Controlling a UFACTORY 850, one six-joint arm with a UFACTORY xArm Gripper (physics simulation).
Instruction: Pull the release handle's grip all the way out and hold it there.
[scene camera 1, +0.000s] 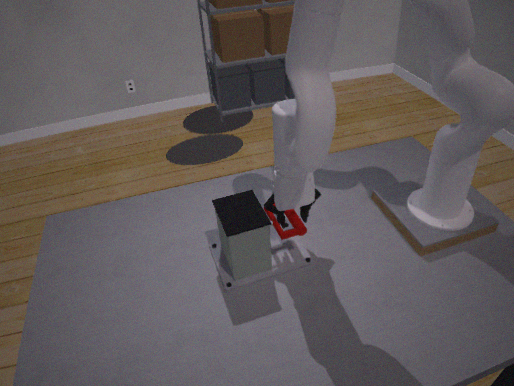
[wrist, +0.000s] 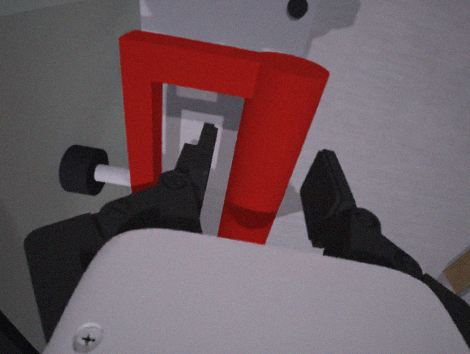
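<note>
The release handle is a red rectangular frame (scene camera 1: 274, 221) (wrist: 139, 110) beside a grey-green box with a black top (scene camera 1: 245, 250). Its thick rounded grip (scene camera 1: 299, 221) (wrist: 275, 135) is the side away from the box. My gripper (scene camera 1: 294, 223) (wrist: 262, 159) is partly open and straddles the grip. In the wrist view one black finger shows within the frame's opening, between the inner bar and the grip. The other finger is on the outer side, with a visible gap to the grip. Nothing is clamped. The near end of the handle is partly hidden by the gripper body.
A black knob (wrist: 82, 169) on a white rod is beside the frame's inner bar. The box stands on a pale base plate with dark bolts (scene camera 1: 308, 259). The arm's wood-edged base platform (scene camera 1: 457, 240) is to the right on the grey table (scene camera 1: 125, 310). A shelf rack stands behind.
</note>
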